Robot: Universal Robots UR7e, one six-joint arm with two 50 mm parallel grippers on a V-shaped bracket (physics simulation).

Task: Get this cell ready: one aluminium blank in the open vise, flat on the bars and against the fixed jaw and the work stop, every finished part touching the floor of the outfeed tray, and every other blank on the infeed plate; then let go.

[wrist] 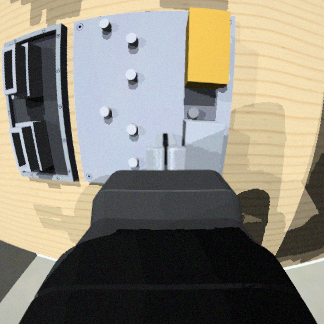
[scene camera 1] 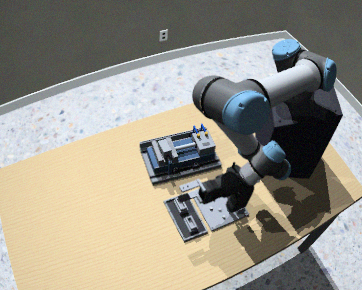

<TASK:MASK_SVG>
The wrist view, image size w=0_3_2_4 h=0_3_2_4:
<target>yellow block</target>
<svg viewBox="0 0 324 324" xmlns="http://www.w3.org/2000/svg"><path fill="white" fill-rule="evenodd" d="M189 7L185 27L184 87L217 89L227 85L230 52L230 11Z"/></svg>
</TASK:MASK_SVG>
